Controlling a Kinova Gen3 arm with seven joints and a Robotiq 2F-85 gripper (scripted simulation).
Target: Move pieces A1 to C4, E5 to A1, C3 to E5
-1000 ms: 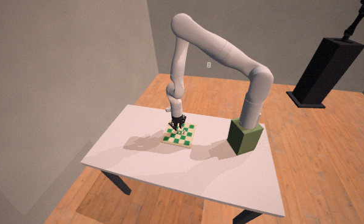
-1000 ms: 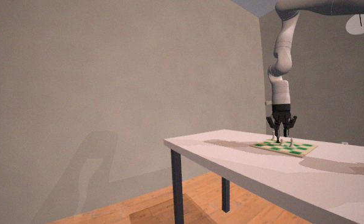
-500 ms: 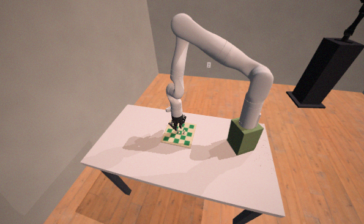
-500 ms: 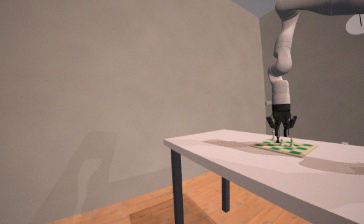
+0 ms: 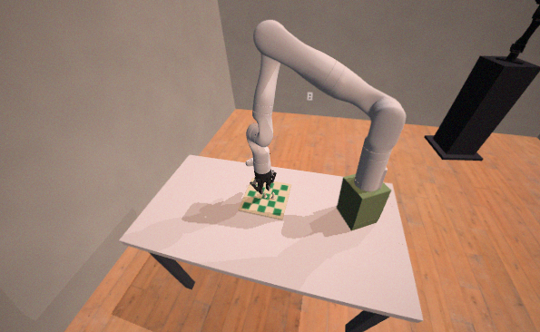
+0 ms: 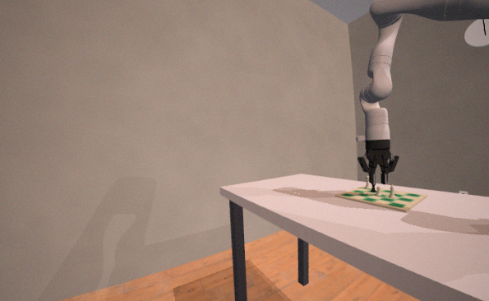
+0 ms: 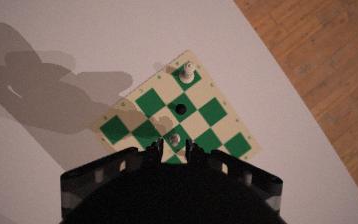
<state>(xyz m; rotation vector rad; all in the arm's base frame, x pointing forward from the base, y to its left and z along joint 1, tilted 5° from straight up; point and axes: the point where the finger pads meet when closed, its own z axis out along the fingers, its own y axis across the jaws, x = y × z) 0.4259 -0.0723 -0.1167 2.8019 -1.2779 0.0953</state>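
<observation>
The chessboard lies 6 cm below my hand. Round my hand: black pawn (4 cm to the right, 4 cm below, 3 cm ahead); then tall white piece (9 cm to the right, 6 cm ahead, 3 cm below).
</observation>
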